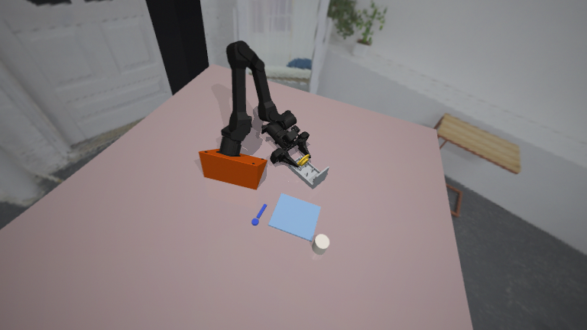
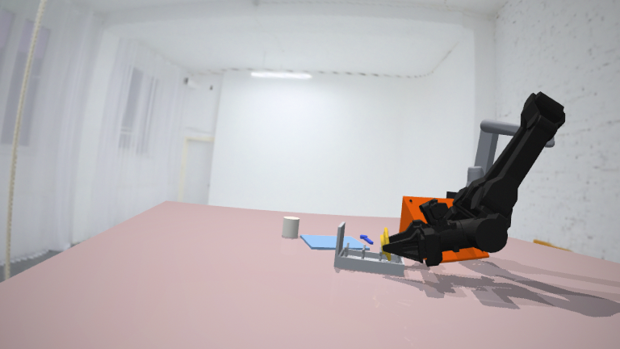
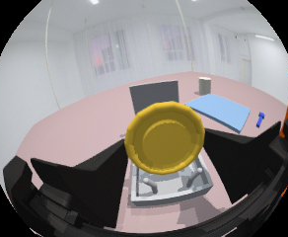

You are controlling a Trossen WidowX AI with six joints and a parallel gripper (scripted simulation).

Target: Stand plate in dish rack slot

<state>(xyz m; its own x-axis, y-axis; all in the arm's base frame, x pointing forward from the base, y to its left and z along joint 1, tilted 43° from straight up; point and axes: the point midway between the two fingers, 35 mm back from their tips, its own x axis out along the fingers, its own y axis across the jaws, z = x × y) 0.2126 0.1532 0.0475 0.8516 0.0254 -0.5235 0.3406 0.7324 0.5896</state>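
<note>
Now: the yellow plate 1 cm behind my gripper tip. The rest, counted from my gripper tip: blue spoon: 26 cm to the right, 5 cm behind, 4 cm below; then light blue mat: 20 cm to the right, 6 cm ahead, 5 cm below; then grey dish rack: 2 cm below, 2 cm ahead, 1 cm to the right.
</note>
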